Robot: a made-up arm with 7 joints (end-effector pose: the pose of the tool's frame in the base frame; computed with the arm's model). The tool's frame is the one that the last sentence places.
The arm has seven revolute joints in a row. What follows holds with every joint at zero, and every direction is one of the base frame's. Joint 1 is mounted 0.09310 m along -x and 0.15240 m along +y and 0.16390 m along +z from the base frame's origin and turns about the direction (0.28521, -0.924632, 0.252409). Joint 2 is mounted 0.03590 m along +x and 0.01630 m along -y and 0.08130 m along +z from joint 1 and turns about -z. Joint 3 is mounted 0.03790 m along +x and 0.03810 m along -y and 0.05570 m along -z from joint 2 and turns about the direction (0.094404, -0.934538, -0.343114). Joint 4 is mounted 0.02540 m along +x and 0.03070 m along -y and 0.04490 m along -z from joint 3 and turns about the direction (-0.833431, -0.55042, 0.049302). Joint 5 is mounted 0.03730 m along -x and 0.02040 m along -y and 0.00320 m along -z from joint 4 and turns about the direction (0.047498, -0.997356, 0.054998). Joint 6 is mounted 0.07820 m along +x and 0.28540 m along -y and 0.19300 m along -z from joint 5 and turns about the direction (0.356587, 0.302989, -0.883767). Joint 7 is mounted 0.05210 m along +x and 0.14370 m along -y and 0.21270 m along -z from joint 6 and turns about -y. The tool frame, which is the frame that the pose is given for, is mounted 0.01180 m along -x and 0.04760 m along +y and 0.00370 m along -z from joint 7; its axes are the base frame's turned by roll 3.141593, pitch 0.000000 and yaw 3.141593 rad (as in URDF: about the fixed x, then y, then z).
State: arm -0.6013 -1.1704 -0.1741 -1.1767 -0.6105 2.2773 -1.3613
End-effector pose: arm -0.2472 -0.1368 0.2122 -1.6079 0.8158 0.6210
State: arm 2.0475 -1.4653 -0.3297 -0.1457 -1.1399 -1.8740 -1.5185
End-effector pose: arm 0.1857 0.0634 0.6122 -0.3631 -0.0174 3.0193
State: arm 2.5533 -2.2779 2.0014 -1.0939 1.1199 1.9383 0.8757
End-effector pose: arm -0.4100 0.2407 -0.1643 2.2546 -1.6659 -0.3322
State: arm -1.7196 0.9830 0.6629 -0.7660 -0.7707 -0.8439 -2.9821
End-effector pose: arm -0.6541 0.0168 0.2713 -0.3352 1.0053 -0.7042
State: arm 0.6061 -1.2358 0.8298 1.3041 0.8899 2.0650 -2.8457
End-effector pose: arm 0.0406 0.1146 0.6141 2.1047 -1.3534 0.6510
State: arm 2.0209 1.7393 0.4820 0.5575 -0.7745 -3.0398 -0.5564
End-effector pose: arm 0.2477 0.2792 -0.0291 -0.2830 1.8948 -1.0089
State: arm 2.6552 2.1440 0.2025 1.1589 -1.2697 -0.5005 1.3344
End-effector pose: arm -0.1148 0.6697 -0.1761 1.1287 1.4478 1.4325
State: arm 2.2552 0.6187 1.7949 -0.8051 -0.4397 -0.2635 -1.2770
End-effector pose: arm 0.1494 -0.2037 0.6972 -0.6942 0.9107 0.7901
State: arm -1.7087 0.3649 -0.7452 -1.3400 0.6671 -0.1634 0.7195
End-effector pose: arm -0.5267 0.3780 0.4022 -1.6229 -1.3416 0.8025
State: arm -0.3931 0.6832 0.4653 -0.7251 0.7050 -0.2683 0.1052
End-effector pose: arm -0.0796 -0.4062 -0.2078 0.8848 2.1596 -0.2100
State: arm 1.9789 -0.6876 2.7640 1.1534 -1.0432 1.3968 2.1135
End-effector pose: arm 0.0003 0.1645 0.7653 -1.6706 -0.2063 -1.9861
